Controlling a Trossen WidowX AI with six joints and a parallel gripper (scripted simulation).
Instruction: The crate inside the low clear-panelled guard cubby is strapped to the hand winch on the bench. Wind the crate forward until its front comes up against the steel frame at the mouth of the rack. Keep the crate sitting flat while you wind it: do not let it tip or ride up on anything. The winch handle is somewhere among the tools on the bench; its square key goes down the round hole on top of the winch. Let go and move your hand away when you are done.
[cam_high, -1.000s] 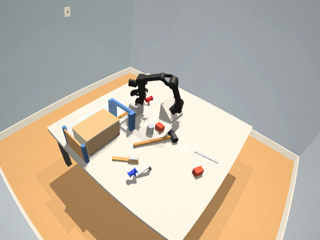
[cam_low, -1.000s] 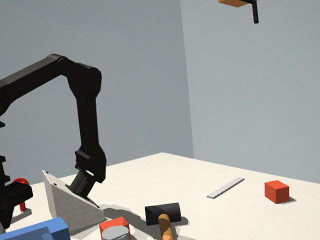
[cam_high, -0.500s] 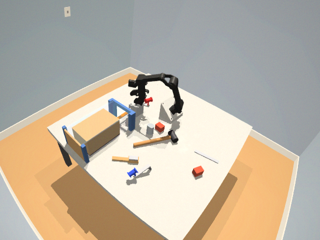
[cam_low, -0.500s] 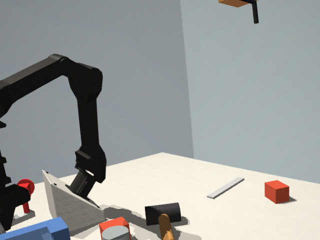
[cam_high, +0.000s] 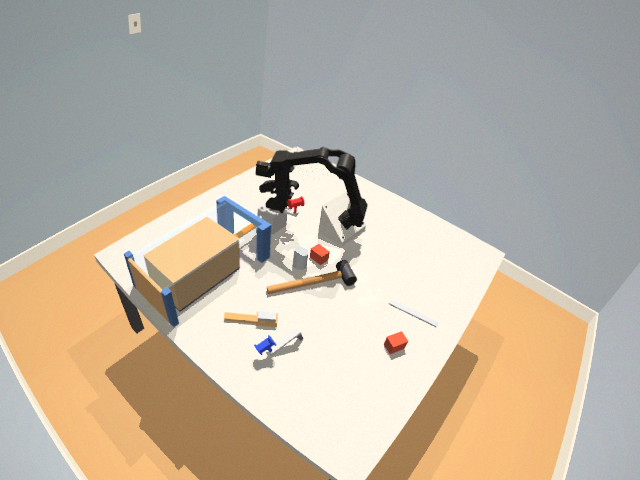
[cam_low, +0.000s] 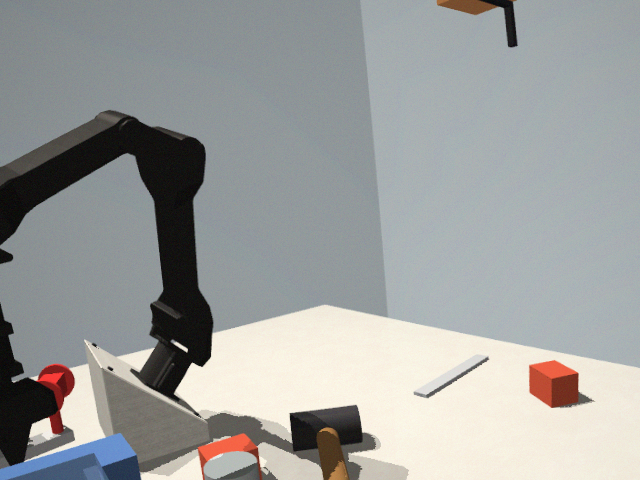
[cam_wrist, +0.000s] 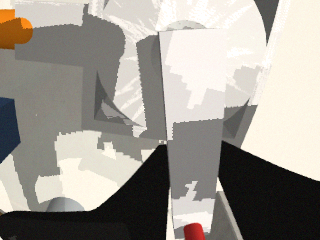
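The grey crank bar lies 10 mm to the left of my gripper tip and 20 mm above it. From my gripper tip the other things lie so: grey winch 10 mm behind, 60 mm to the right, 60 mm below; then blue frame 170 mm ahead, 60 mm to the right, 10 mm above; then red knob 10 mm behind, 50 mm to the left, 50 mm above.
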